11 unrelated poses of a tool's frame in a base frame.
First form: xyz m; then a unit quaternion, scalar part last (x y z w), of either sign.
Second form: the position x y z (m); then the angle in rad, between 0 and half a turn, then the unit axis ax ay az. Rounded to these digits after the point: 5 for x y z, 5 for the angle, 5 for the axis.
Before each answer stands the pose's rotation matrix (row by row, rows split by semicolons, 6 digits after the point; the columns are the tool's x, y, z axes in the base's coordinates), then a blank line. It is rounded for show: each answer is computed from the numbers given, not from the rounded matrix.
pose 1, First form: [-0.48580, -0.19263, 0.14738, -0.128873, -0.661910, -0.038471, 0.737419]
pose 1, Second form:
0.120790 0.227343 -0.966294; 0.113866 0.963823 0.240996; 0.986126 -0.139138 0.090534

[-0.48580, -0.19263, 0.14738, 1.48311, -0.19080, -0.97998, -0.05696]
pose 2, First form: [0.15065, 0.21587, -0.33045, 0.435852, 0.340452, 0.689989, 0.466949]
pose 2, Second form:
-0.183984 -0.347606 0.919413; 0.941152 -0.332103 0.062775; 0.283519 0.876857 0.388251

[0.15065, 0.21587, -0.33045, 2.16992, 0.49289, 0.38500, 0.78028]
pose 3, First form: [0.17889, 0.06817, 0.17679, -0.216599, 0.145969, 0.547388, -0.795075]
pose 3, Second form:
0.358119 0.807196 -0.469240; -0.933663 0.306902 -0.184622; -0.005015 0.504228 0.863556

[0.17889, 0.06817, 0.17679, 1.30333, 0.35712, -0.24067, -0.90252]
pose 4, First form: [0.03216, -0.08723, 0.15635, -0.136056, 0.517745, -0.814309, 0.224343]
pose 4, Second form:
-0.862318 0.224484 0.453888; -0.506254 -0.363221 -0.782162; -0.010722 -0.904255 0.426858

[0.03216, -0.08723, 0.15635, 2.68906, -0.13961, 0.53129, -0.83561]
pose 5, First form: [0.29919, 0.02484, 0.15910, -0.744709, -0.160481, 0.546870, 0.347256]
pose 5, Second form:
0.350358 -0.140785 -0.925975; 0.618832 -0.707318 0.341685; -0.703063 -0.692734 -0.160692

[0.29919, 0.02484, 0.15910, 2.43231, -0.79413, -0.17113, 0.58316]
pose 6, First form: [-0.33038, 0.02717, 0.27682, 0.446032, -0.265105, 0.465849, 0.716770]
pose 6, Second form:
0.425408 -0.904304 0.035529; 0.431323 0.168080 -0.886403; 0.795606 0.392407 0.461549

[-0.33038, 0.02717, 0.27682, 1.54327, 0.63965, -0.38018, 0.66807]
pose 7, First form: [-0.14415, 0.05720, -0.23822, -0.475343, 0.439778, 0.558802, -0.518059]
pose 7, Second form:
-0.011328 0.160894 -0.986907; -0.997075 -0.076421 -0.001014; -0.075583 0.984009 0.161289

[-0.14415, 0.05720, -0.23822, 2.05243, 0.55573, -0.51415, -0.65331]
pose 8, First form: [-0.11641, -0.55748, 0.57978, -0.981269, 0.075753, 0.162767, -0.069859]
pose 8, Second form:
0.935537 -0.125927 -0.330020; -0.171409 -0.978762 -0.112441; -0.308852 0.161761 -0.937253

[-0.11641, -0.55748, 0.57978, 3.00176, 0.98367, -0.07594, -0.16317]
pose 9, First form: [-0.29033, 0.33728, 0.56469, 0.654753, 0.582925, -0.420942, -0.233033]
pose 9, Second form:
-0.033988 0.567157 -0.822908; 0.959531 -0.211788 -0.185597; -0.279545 -0.795914 -0.537007

[-0.29033, 0.33728, 0.56469, 2.67120, -0.67329, -0.59943, 0.43286]
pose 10, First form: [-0.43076, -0.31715, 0.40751, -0.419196, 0.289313, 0.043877, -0.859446]
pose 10, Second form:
0.828746 -0.167138 -0.534084; -0.317978 0.644699 -0.695164; 0.460512 0.745941 0.481145

[-0.43076, -0.31715, 0.40751, 1.07322, 0.81998, -0.56592, -0.08583]
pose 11, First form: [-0.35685, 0.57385, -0.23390, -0.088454, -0.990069, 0.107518, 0.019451]
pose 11, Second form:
-0.983595 0.170969 -0.057537; 0.179334 0.961232 -0.209460; 0.019495 -0.216342 -0.976123

[-0.35685, 0.57385, -0.23390, 3.10269, -0.08847, -0.99026, 0.10754]
